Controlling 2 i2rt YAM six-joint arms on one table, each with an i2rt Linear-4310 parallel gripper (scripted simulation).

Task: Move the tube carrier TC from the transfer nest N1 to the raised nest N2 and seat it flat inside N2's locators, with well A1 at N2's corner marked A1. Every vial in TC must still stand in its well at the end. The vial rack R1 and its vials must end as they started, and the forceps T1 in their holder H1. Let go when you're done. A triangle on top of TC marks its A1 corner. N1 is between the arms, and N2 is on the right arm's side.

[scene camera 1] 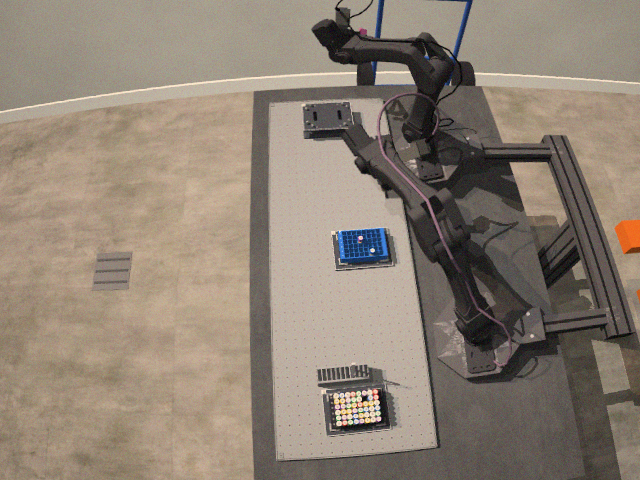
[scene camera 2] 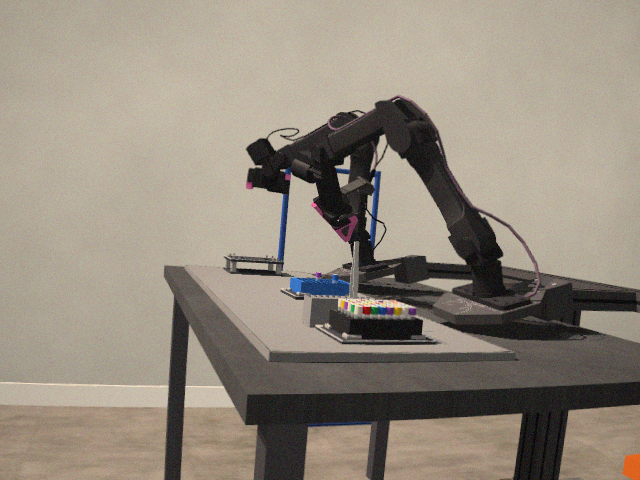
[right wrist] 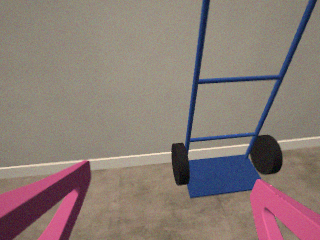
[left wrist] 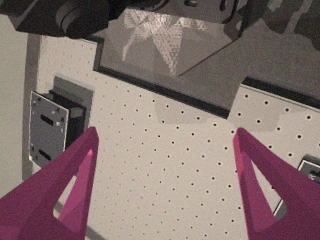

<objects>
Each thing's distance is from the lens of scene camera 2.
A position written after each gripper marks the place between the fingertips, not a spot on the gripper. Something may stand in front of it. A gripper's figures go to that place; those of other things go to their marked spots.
left gripper [scene camera 2: 338,231]: 1.61 m
blue tube carrier TC [scene camera 2: 303,285]: 1.36 m
holder H1 [scene camera 2: 316,309]: 1.02 m
The marked spots on the blue tube carrier TC and the holder H1 are 0.34 m apart.
</objects>
